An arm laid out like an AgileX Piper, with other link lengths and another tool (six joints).
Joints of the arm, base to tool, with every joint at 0 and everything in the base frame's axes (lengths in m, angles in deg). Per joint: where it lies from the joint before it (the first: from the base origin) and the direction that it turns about. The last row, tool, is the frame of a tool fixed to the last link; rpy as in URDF.
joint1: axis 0 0 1 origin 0.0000 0.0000 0.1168
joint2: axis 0 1 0 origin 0.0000 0.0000 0.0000
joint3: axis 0 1 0 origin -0.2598 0.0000 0.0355
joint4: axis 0.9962 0 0.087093 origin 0.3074 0.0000 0.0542
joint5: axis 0 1 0 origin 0.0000 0.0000 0.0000
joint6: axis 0.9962 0 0.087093 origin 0.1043 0.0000 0.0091
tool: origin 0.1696 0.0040 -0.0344 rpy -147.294 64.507 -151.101
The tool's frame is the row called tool.
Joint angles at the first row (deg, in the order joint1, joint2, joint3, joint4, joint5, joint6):
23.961, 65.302, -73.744, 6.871, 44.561, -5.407
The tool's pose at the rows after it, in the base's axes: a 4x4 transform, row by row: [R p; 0 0 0 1], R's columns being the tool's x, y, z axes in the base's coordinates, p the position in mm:
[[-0.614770, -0.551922, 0.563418, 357.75], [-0.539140, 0.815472, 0.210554, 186.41], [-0.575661, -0.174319, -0.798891, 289.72], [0, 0, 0, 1]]
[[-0.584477, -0.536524, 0.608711, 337.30], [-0.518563, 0.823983, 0.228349, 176.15], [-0.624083, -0.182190, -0.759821, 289.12], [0, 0, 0, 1]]
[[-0.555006, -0.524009, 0.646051, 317.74], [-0.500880, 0.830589, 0.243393, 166.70], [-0.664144, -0.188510, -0.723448, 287.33], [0, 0, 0, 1]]
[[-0.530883, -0.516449, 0.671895, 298.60], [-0.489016, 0.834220, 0.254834, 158.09], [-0.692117, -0.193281, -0.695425, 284.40], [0, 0, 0, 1]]
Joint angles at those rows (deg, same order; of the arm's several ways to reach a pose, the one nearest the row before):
23.961, 57.169, -66.033, 6.829, 40.925, -5.188
23.959, 49.191, -58.647, 6.832, 37.900, -5.130
23.961, 41.683, -52.325, 6.836, 35.949, -5.086
23.959, 34.802, -47.294, 6.862, 35.510, -5.084

